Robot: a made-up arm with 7 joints.
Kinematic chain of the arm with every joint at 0, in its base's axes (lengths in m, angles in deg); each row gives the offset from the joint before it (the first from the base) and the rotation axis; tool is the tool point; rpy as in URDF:
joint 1: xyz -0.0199 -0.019 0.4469 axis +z
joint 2: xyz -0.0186 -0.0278 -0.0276 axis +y
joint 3: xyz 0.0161 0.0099 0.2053 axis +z
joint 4: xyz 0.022 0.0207 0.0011 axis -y
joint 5: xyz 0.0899 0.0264 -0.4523 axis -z
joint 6: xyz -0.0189 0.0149 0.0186 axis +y
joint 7: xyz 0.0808 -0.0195 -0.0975 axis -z
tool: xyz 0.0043 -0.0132 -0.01 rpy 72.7 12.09 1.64
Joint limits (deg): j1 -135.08..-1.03 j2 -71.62..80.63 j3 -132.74..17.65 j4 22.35..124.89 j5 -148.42..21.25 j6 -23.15..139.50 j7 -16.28..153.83
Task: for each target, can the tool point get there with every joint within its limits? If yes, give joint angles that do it. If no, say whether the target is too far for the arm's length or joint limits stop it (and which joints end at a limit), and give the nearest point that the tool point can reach.
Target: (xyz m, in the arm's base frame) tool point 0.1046 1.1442 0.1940
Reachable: no: too far | nearest point 0.0619 0.7456 0.3459 | short by 0.429 m
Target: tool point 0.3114 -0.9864 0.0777
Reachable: no: too far | nearest point 0.2150 -0.7049 0.1810 | short by 0.315 m
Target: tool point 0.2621 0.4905 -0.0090
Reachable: no: joint limits stop it (at a limit: joint 1, joint 3, joint 6, joint 7) | nearest point 0.2577 0.2643 -0.0085 | short by 0.226 m
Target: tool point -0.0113 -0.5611 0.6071
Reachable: yes | joints -11.17 -56.38 -67.55 59.51 -62.93 47.06 12.78
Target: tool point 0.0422 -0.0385 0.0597
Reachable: yes | joints -78.93 55.16 4.62 44.62 6.96 107.97 62.68
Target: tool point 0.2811 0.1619 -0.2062
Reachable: no: joint limits stop it (at a limit: joint 1, joint 2, joint 5, joint 7) | nearest point 0.2688 0.1401 -0.1367 | short by 0.074 m
